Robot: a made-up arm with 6 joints.
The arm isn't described. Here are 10 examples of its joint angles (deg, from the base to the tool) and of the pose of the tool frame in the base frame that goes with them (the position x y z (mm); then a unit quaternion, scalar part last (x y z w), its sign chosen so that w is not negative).
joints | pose
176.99 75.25 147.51 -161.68 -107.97 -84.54 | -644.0 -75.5 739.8 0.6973 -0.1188 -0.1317 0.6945
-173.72 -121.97 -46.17 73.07 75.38 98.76 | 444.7 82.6 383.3 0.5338 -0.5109 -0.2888 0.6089
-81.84 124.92 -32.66 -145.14 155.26 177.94 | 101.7 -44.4 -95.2 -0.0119 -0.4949 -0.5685 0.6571
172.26 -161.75 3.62 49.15 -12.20 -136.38 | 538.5 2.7 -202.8 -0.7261 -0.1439 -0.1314 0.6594
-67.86 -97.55 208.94 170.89 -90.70 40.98 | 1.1 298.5 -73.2 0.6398 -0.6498 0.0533 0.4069
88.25 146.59 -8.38 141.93 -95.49 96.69 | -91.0 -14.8 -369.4 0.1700 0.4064 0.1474 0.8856
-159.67 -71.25 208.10 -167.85 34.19 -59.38 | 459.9 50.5 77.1 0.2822 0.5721 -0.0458 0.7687
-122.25 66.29 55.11 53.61 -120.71 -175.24 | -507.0 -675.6 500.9 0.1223 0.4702 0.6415 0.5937
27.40 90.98 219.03 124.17 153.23 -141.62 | 158.7 155.0 493.5 -0.6275 -0.0662 0.4987 0.5943
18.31 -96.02 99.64 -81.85 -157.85 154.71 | -838.3 -294.6 233.0 0.8157 0.2224 0.3044 0.4388
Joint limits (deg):
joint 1: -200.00..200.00
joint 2: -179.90..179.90
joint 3: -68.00..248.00
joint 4: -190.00..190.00
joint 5: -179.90..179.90
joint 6: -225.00..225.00
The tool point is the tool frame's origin. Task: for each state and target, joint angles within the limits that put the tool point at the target. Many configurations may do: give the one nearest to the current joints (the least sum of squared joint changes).
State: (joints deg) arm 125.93 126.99 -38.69 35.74 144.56 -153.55
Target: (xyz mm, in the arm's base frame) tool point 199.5 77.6 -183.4
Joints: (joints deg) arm 172.08 159.53 -31.24 24.86 144.56 -153.55
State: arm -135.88 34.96 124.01 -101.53 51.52 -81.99
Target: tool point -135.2 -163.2 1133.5
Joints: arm -135.51 20.06 121.98 -100.87 51.52 -81.99
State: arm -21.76 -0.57 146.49 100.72 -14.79 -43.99
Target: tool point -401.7 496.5 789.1
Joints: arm -48.09 -31.44 119.77 106.51 -14.79 -43.99
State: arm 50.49 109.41 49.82 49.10 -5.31 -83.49
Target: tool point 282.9 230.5 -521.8
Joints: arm 49.87 147.72 56.57 53.93 -5.31 -83.49
